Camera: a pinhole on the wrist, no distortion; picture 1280 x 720 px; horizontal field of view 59.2 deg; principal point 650.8 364.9 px. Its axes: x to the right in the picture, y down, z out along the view. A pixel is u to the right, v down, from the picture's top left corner.
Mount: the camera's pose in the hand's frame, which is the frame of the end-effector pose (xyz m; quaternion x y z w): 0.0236 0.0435 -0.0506 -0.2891 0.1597 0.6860 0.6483
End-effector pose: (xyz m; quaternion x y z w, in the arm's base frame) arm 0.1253 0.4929 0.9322 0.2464 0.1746 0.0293 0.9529
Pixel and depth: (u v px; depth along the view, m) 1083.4 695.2 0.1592
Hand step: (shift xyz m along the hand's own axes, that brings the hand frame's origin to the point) -0.0519 0.1817 0.0297
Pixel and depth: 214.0 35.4 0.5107
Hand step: 0.0719 0.2052 0.4915
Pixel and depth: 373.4 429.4 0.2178
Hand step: -0.0304 0.1288 0.1501
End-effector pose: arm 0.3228 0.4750 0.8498 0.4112 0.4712 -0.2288 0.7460
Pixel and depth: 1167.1 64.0 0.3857
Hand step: 0.0530 0.4247 0.1603
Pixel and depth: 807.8 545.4 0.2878
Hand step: -0.0759 0.2414 0.1430
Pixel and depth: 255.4 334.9 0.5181
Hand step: -0.0625 0.2078 0.4664
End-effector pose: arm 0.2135 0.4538 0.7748 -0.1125 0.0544 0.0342 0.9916
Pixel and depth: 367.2 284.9 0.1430
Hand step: 0.0062 0.1008 0.0845
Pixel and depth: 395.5 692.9 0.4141
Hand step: -0.1740 0.2016 0.3110
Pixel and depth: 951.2 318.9 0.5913
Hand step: -0.0636 0.5230 0.3203
